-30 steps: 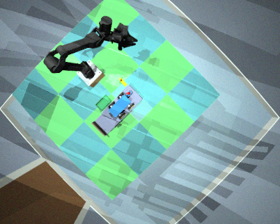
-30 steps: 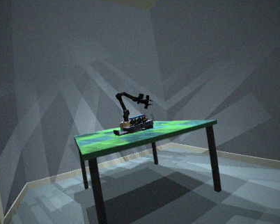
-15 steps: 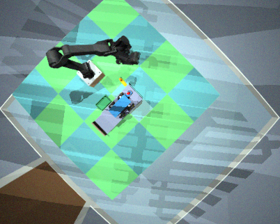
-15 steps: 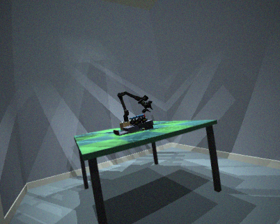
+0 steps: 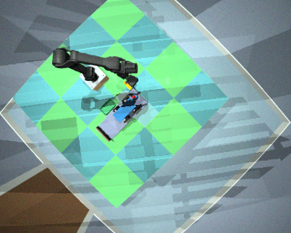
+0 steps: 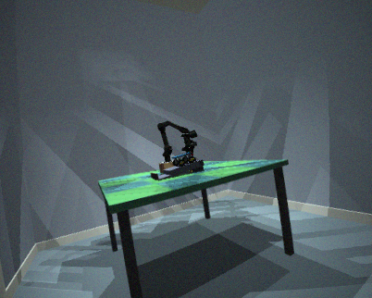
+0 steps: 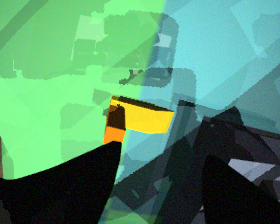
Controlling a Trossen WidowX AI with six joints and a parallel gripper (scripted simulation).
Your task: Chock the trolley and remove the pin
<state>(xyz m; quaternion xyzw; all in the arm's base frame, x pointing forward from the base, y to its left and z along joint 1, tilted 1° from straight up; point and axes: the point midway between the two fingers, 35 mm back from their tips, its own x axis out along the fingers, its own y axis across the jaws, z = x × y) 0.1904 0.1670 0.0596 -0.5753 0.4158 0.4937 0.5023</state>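
Now: gripper tip 110 mm above the yellow chock and 30 mm to the left of it. Round my gripper tip: blue trolley (160 mm to the right, 140 mm ahead, 20 mm below); then stop pin (120 mm ahead, 50 mm to the right); then ramp (160 mm to the right, 140 mm ahead, 80 mm below).
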